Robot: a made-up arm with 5 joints. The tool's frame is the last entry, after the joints. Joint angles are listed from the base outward. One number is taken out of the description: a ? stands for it. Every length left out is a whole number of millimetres.
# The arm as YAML. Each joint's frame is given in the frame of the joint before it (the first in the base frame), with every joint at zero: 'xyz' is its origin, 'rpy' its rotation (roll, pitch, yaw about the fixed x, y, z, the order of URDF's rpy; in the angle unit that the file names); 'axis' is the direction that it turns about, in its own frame. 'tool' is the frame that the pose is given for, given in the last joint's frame.
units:
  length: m
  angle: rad
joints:
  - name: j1
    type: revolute
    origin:
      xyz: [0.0, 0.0, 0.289]
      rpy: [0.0, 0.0, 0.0]
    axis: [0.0, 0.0, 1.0]
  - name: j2
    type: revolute
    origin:
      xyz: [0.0, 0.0, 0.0]
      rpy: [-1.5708, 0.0, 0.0]
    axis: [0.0, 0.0, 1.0]
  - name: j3
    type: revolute
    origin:
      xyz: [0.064, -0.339, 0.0]
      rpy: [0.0, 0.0, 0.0]
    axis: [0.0, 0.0, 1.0]
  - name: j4
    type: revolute
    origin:
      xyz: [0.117, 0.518, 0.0]
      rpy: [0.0, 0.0, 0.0]
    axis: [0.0, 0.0, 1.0]
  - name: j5
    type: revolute
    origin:
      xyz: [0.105, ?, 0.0]
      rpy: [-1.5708, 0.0, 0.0]
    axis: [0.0, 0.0, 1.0]
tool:
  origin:
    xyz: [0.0, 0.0, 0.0]
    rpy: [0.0, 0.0, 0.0]
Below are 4 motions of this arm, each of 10 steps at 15 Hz.
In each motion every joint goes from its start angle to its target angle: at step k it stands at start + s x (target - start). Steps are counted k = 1, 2, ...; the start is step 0. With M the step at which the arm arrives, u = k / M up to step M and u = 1 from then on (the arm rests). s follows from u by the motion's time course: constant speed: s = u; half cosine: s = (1 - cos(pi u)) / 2; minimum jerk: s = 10 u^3 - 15 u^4 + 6 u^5.
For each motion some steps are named. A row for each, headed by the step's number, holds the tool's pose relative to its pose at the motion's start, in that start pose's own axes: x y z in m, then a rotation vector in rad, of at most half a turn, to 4 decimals.
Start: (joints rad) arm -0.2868 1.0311 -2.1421 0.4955 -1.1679
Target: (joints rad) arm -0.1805 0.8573 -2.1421 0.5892 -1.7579
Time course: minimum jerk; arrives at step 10
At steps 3, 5, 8, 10:
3: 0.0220 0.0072 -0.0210 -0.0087 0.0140 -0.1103
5: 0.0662 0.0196 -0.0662 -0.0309 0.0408 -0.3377
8: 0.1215 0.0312 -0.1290 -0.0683 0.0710 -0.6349
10: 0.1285 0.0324 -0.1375 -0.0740 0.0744 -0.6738

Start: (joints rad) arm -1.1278 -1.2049 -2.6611 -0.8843 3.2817
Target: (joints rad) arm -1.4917 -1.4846 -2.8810 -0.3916 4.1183
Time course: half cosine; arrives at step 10
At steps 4, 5, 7, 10:
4: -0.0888 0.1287 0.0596 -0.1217 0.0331 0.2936
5: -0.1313 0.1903 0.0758 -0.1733 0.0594 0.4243
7: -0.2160 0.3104 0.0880 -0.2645 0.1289 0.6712
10: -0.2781 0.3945 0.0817 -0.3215 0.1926 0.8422

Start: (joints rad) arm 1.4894 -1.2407 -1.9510 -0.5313 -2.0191
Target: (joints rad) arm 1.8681 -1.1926 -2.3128 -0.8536 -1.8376
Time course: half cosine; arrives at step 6
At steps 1, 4, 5, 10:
1: -0.0206 0.0068 -0.0009 -0.0323 -0.0312 0.0331
4: -0.2412 0.0359 -0.0498 -0.3632 -0.3716 0.3287
5: -0.2992 0.0310 -0.0749 -0.4526 -0.4688 0.3923
10: -0.3200 0.0279 -0.0853 -0.4854 -0.5048 0.4136

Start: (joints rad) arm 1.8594 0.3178 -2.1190 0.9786 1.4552
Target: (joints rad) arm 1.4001 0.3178 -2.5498 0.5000 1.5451
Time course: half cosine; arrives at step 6
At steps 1, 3, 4, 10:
1: 0.0262 -0.0101 -0.0213 0.0579 0.0299 0.0263
3: 0.1753 -0.0446 -0.1843 0.4323 0.2423 0.1593
4: 0.2382 -0.0417 -0.2929 0.6472 0.3770 0.2033
10: 0.2792 -0.0245 -0.4059 0.8597 0.5176 0.2197

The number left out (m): 0.134
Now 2 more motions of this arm.
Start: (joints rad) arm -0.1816 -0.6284 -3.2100 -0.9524 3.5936
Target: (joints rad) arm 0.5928 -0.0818 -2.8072 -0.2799 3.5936
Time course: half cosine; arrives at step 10
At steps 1, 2, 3, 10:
1: 0.0088 -0.0188 -0.0087 0.0344 0.0274 -0.0011
2: 0.0344 -0.0713 -0.0379 0.1342 0.1069 -0.0001
3: 0.0749 -0.1458 -0.0943 0.2894 0.2303 0.0142
10: 0.3726 -0.2247 -0.6908 1.2459 1.0986 0.5765

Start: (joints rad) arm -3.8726 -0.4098 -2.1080 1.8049 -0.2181
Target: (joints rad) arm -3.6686 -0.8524 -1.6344 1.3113 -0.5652
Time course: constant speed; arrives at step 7
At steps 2, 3, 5, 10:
2: -0.0174 -0.0196 -0.0291 0.0046 0.1384 -0.1405
3: -0.0282 -0.0282 -0.0427 0.0037 0.2084 -0.2085
5: -0.0535 -0.0431 -0.0675 -0.0045 0.3501 -0.3389
10: -0.0831 -0.0545 -0.0886 -0.0220 0.4939 -0.4608

